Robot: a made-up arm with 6 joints. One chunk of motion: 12 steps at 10 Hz.
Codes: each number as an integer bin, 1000 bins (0 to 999) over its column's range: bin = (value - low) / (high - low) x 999, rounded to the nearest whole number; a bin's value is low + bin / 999 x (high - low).
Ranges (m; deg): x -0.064..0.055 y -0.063..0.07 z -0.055..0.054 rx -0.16..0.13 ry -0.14..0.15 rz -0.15..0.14
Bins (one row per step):
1: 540 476 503 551 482 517
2: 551 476 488 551 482 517
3: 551 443 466 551 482 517
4: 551 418 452 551 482 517
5: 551 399 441 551 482 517
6: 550 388 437 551 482 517
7: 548 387 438 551 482 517
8: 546 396 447 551 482 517
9: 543 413 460 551 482 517
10: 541 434 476 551 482 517
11: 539 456 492 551 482 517
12: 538 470 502 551 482 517
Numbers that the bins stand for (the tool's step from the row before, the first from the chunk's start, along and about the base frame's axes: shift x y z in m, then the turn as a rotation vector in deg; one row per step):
1: 0.00032 0.00037 -0.00012 0.000 0.000 0.000
2: 0.00163 0.00037 -0.00175 0.000 0.000 0.000
3: 0.00163 -0.00402 -0.00416 0.000 0.000 0.000
4: 0.00163 -0.00735 -0.00568 0.000 0.000 0.000
5: 0.00163 -0.00988 -0.00688 0.000 0.000 0.000
6: 0.00152 -0.01134 -0.00732 0.000 0.000 0.000
7: 0.00128 -0.01148 -0.00721 0.000 0.000 0.000
8: 0.00104 -0.01028 -0.00623 0.000 0.000 0.000
9: 0.00068 -0.00802 -0.00481 0.000 0.000 0.000
10: 0.00044 -0.00522 -0.00306 0.000 0.000 0.000
11: 0.00021 -0.00229 -0.00132 0.000 0.000 0.000
12: 0.00009 -0.00043 -0.00023 0.000 0.000 0.000

